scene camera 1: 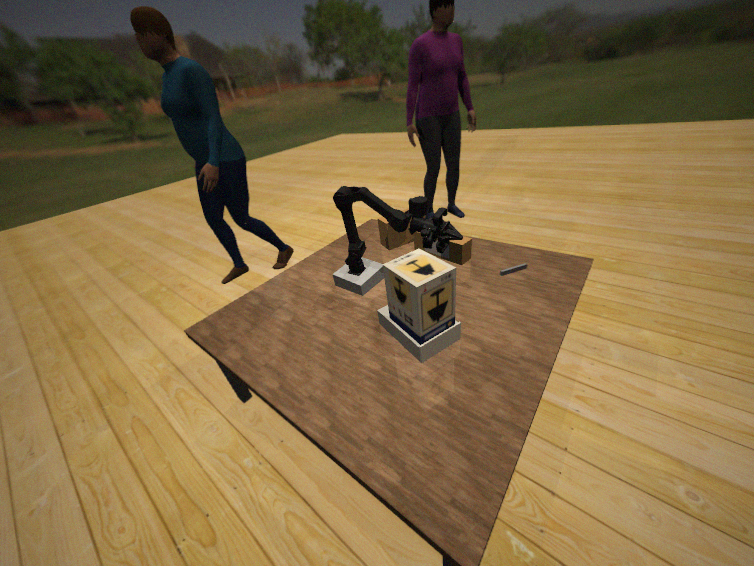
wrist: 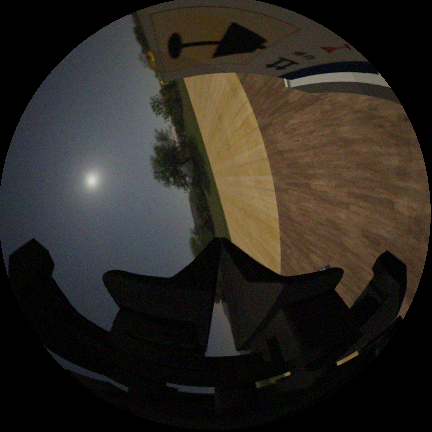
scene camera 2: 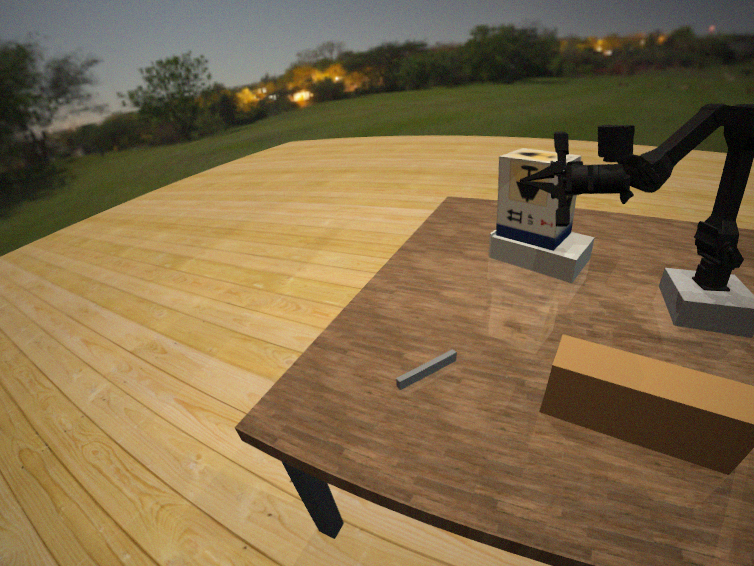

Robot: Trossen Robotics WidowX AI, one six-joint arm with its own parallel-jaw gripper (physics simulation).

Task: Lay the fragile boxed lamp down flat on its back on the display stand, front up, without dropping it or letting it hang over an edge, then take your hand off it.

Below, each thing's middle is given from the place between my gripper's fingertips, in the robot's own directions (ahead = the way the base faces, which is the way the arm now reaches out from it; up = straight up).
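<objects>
So you can picture it, my hand is 250 mm above the stand (scene camera 2: 565,263), 220 mm to the left of it and 100 mm past it. The grey bar (scene camera 2: 409,378), that one's far below my hand, far to the left of it and a good way ahead of it.
</objects>
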